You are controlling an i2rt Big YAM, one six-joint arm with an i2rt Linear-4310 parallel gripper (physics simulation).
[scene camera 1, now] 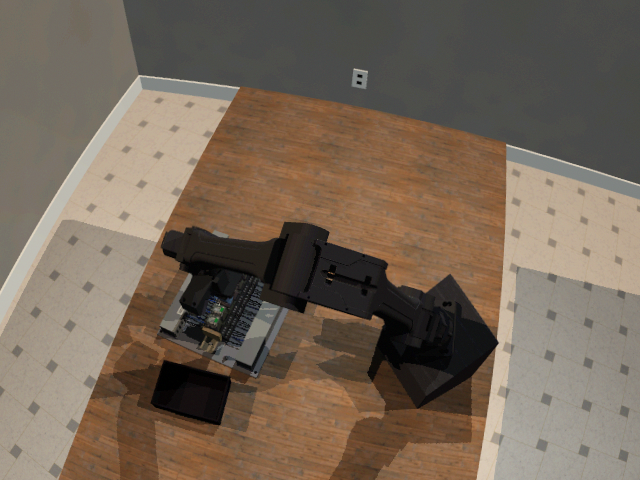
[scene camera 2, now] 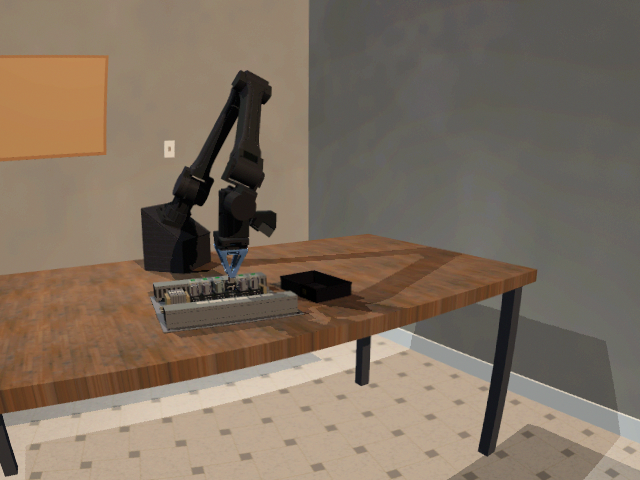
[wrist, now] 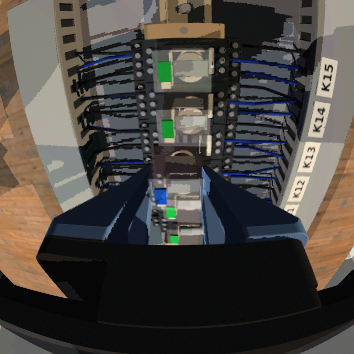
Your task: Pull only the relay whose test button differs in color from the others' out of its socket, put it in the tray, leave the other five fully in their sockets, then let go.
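Places are measured from the arm's base along level axes (x ahead, y left, z up), in millimetres.
Pixels of known places: gripper, fingertip midpoint: [scene camera 1: 225, 299] [scene camera 2: 230, 275] [wrist: 175, 173]; arm's base at its link origin: [scene camera 1: 436, 328] [scene camera 2: 173, 220].
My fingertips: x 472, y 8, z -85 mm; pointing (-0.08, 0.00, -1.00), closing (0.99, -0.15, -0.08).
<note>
Ahead of a thing's pixels: the offset from my fingertips to its top centre.
In the wrist view, the relay with a blue test button @[dz +20, dx +0, dy +0 mm] [wrist: 175, 190] is between my blue fingers. My gripper [wrist: 175, 173] [scene camera 2: 231, 277] is shut on it; the fingers are hidden under the arm in scene camera 1. The relay appears raised above its socket, but its lower end and pins are hidden. A green-button relay @[dz -2, dx +11, dy +56 mm] [wrist: 190, 70] sits at K15 and another green-button relay @[dz -2, dx +7, dy +26 mm] [wrist: 192, 120] at K14, both in their sockets. Two more green buttons show behind the held relay. The black tray @[dz -36, dx +15, dy +229 mm] [scene camera 1: 225, 401] [scene camera 2: 333, 293] stands on the table, off the K15 end of the panel.
The panel's grey wire duct [scene camera 2: 232, 310] [wrist: 45, 110] runs along the relay row, with wires on both sides. A tan end bracket @[dz -30, dx +14, dy +76 mm] [wrist: 184, 31] [scene camera 1: 210, 338] stands past K15, between the row and the tray. The arm's black base [scene camera 1: 439, 356] [scene camera 2: 173, 242] stands on the table.
</note>
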